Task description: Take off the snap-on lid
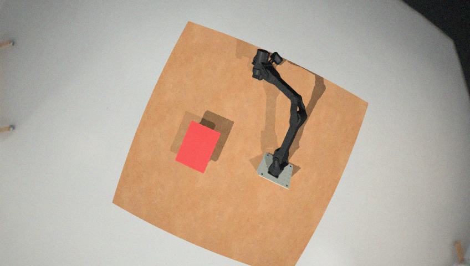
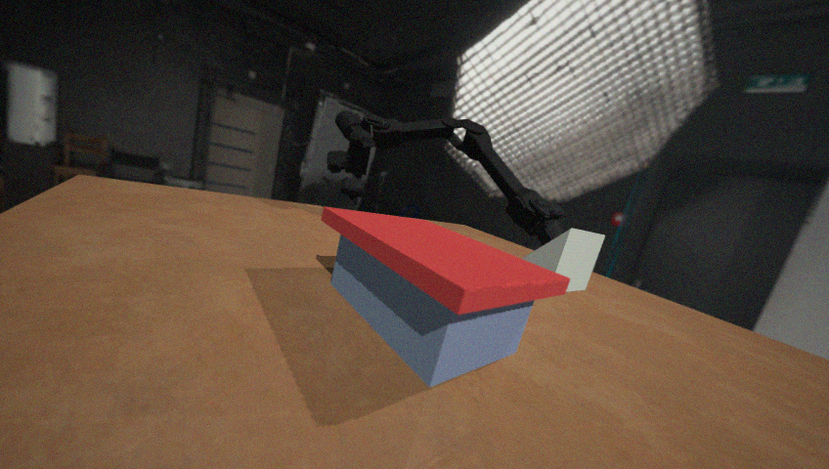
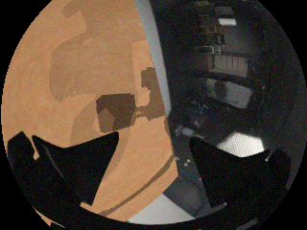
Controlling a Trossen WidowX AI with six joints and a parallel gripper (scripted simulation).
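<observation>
My gripper tip is 62 cm to the right of the red lid, 13 cm short of it and 1 cm below it. Round my gripper tip: blue storage box (62 cm to the left, 13 cm ahead, 3 cm below).
</observation>
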